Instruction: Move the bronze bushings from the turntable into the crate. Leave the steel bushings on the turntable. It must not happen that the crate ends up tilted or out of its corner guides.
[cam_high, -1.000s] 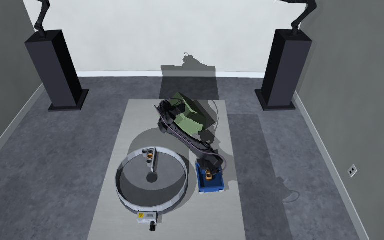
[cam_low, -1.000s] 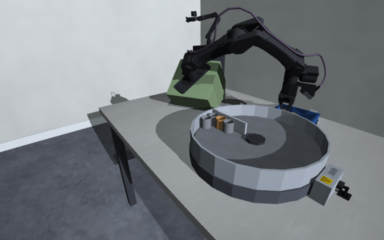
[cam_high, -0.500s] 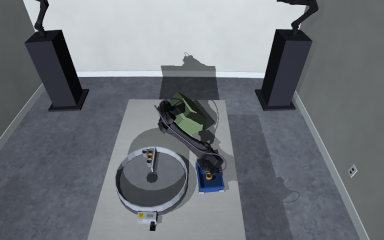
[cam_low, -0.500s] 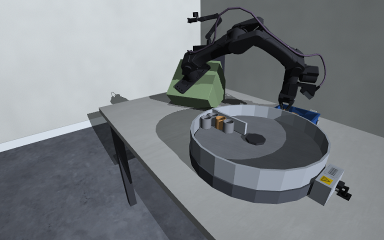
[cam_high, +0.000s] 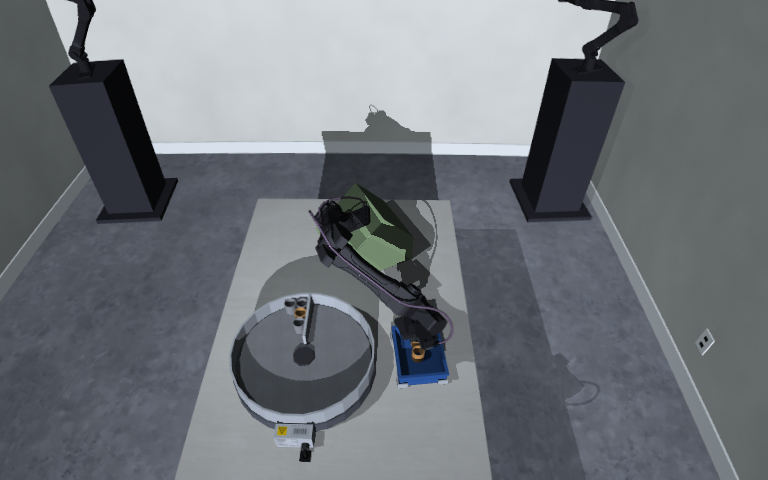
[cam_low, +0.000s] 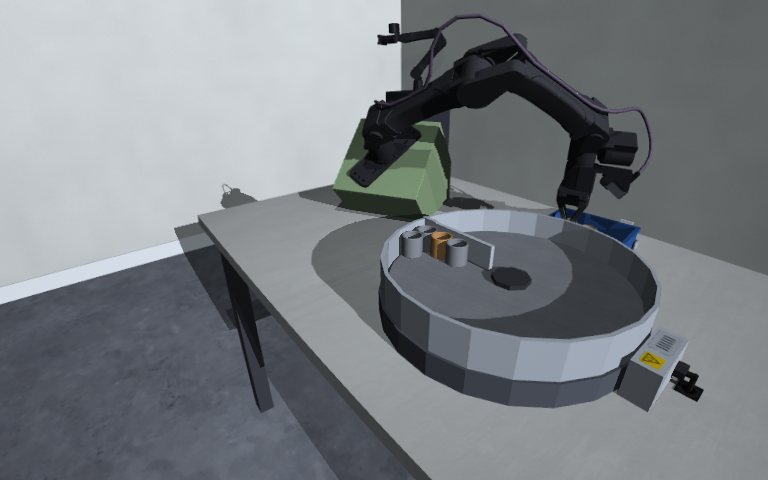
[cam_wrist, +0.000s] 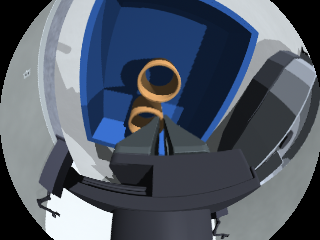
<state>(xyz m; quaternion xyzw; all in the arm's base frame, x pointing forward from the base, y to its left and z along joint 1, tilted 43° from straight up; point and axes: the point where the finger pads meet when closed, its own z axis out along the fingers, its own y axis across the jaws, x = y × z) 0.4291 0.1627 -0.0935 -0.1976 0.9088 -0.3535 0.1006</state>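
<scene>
Now: hand 4 cm short of the blue crate, 2 cm to the right of it and 2 cm above it. From my hand the other things lie so: turntable (5 cm ahead, 33 cm to the right, 1 cm above).
</scene>
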